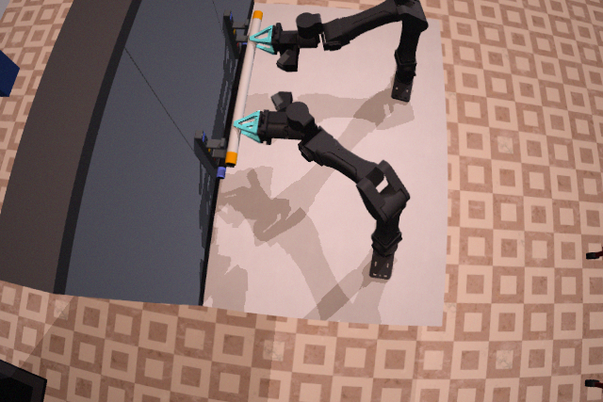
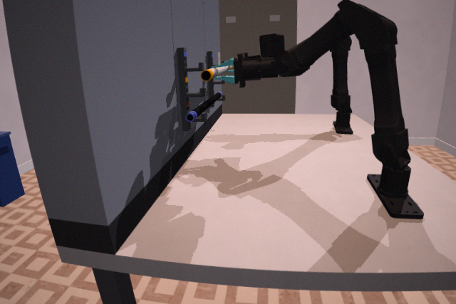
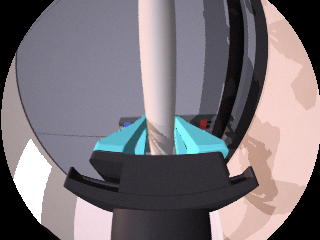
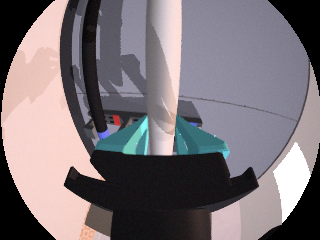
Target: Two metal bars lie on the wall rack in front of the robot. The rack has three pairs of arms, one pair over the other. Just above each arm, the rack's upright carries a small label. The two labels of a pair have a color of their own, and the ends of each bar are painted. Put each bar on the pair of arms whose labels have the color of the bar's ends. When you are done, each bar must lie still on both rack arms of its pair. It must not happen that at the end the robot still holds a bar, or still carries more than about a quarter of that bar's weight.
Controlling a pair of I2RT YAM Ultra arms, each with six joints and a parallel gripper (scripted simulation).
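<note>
Right now the pale metal bar is 1 cm behind my right hand and 14 cm to the left of it. The rest, counted from my right hand: dark metal bar 4 cm ahead, 16 cm to the left, 13 cm below; then tall grey wall panel 14 cm ahead, 21 cm to the left, 14 cm above.
The pale metal bar is 20 mm ahead of my left hand and 140 mm to the right of it. From my left hand the other things lie so: dark metal bar 60 mm ahead, 130 mm to the right, 120 mm below; then tall grey wall panel 160 mm ahead, 80 mm to the right, 150 mm above.
</note>
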